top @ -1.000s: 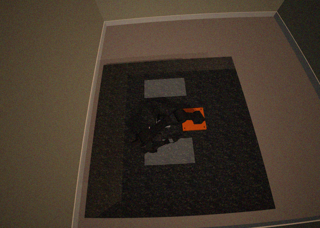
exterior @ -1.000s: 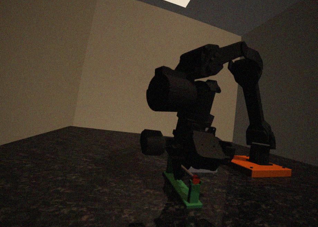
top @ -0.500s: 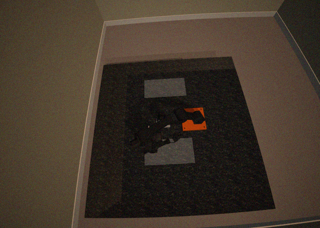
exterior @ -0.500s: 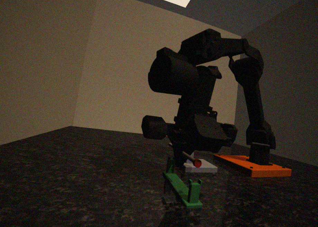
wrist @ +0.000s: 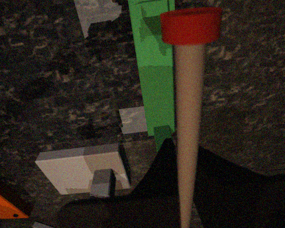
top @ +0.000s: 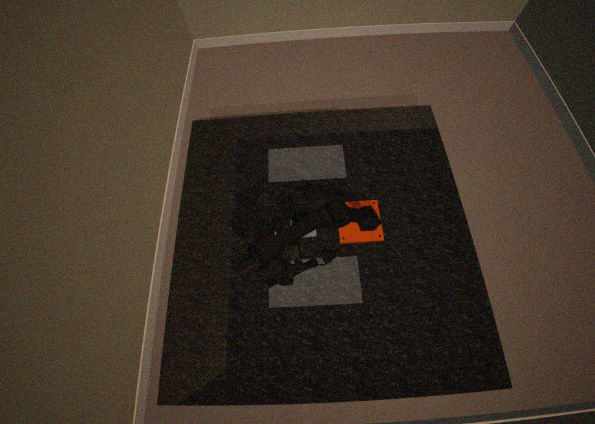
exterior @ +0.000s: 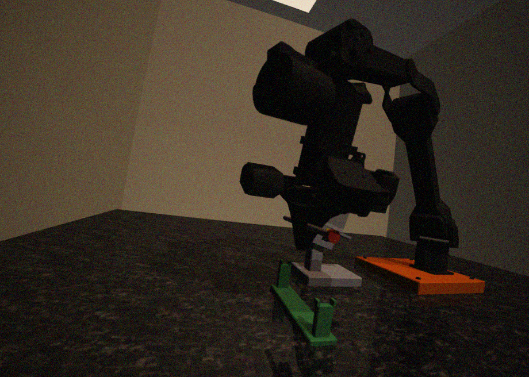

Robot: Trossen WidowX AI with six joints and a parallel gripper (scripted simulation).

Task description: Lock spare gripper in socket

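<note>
My gripper tip is 50 mm above the green rack and 10 mm to the right of it. Also, from my gripper tip: grey socket (110 mm to the right, 100 mm behind, 30 mm below); spare gripper (110 mm to the right, 100 mm behind, 50 mm above).
</note>
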